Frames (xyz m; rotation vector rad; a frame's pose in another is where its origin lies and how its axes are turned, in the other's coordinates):
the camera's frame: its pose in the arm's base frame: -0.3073 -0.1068 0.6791 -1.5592 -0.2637 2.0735
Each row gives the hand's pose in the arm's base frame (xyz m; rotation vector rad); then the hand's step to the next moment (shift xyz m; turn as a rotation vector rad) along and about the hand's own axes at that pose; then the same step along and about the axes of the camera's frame.
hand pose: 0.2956 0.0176 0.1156 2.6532 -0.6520 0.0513
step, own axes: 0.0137 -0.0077 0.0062 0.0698 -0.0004 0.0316
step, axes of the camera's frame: 0.0015 0.0005 -0.0168 -0.0171 0.0273 -0.0695
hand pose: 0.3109 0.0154 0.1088 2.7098 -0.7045 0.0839
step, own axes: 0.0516 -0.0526 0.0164 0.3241 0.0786 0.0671
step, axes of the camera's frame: 0.0137 -0.0209 -0.0712 -0.1758 0.1253 -0.2629
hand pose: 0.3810 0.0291 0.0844 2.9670 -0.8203 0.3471
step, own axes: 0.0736 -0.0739 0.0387 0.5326 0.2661 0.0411
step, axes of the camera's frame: 0.0072 -0.0413 -0.1030 -0.3837 0.2941 -0.3499
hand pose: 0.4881 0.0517 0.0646 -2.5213 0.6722 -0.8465
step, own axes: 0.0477 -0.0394 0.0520 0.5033 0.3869 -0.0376
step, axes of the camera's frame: -0.0093 -0.0382 -0.0706 -0.4000 0.4154 -0.2682
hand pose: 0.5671 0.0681 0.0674 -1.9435 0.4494 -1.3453
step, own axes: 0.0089 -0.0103 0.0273 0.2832 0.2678 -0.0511
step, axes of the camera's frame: -0.0062 -0.0210 -0.0213 -0.2187 0.2916 -0.1471
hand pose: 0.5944 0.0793 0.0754 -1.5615 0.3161 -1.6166
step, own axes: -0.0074 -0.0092 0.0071 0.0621 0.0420 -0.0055
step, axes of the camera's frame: 0.0045 -0.0130 0.0011 -0.0519 0.0482 -0.0252
